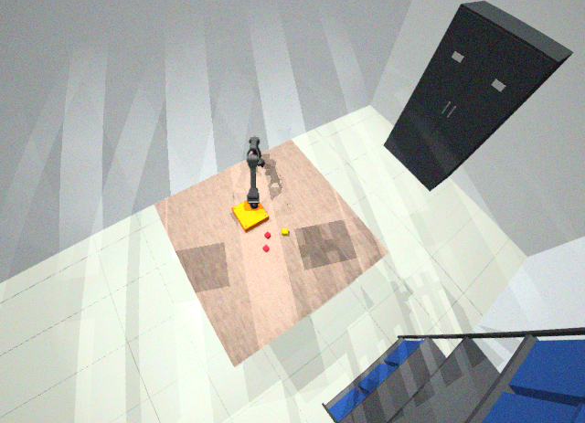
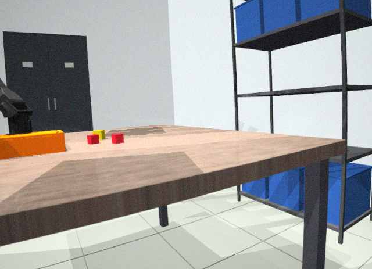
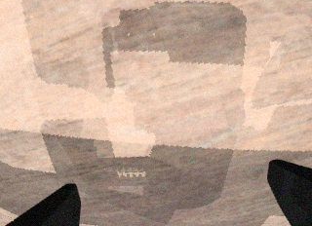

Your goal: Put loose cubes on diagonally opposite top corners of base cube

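My gripper tip is 610 mm short of the yellow base cube, 60 mm to the left of it and 30 mm above it. Round my gripper tip: red cube: 680 mm ahead, 230 mm to the right, 30 mm below.
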